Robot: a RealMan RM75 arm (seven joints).
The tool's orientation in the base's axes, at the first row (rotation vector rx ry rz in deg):
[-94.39, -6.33, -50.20]
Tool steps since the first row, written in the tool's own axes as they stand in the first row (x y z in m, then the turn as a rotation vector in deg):
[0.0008, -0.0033, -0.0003, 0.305, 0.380, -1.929]
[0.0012, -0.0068, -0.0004, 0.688, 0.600, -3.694]
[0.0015, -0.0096, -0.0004, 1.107, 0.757, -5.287]
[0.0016, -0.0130, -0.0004, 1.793, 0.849, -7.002]
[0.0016, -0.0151, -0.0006, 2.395, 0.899, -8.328]
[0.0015, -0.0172, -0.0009, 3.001, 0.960, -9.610]
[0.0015, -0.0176, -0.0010, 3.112, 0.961, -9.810]
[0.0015, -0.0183, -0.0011, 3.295, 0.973, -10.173]
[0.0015, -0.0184, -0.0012, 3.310, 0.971, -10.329]
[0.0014, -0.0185, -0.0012, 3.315, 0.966, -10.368]
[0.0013, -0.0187, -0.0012, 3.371, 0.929, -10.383]
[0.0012, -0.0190, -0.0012, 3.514, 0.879, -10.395]
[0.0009, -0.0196, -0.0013, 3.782, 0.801, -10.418]
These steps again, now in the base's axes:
[-0.0013, 0.0004, 0.0031, -0.509, -1.920, -0.108]
[-0.0028, 0.0012, 0.0062, -0.967, -3.680, -0.042]
[-0.0041, 0.0019, 0.0086, -1.350, -5.284, 0.095]
[-0.0058, 0.0028, 0.0114, -1.635, -7.078, 0.443]
[-0.0069, 0.0032, 0.0131, -1.815, -8.486, 0.771]
[-0.0082, 0.0036, 0.0148, -1.965, -9.860, 1.092]
[-0.0085, 0.0036, 0.0151, -1.981, -10.078, 1.159]
[-0.0089, 0.0038, 0.0157, -2.019, -10.470, 1.261]
[-0.0090, 0.0037, 0.0157, -2.084, -10.612, 1.273]
[-0.0091, 0.0038, 0.0158, -2.101, -10.647, 1.281]
[-0.0093, 0.0039, 0.0159, -2.088, -10.671, 1.344]
[-0.0095, 0.0040, 0.0160, -2.018, -10.721, 1.469]
[-0.0101, 0.0042, 0.0164, -1.878, -10.821, 1.690]

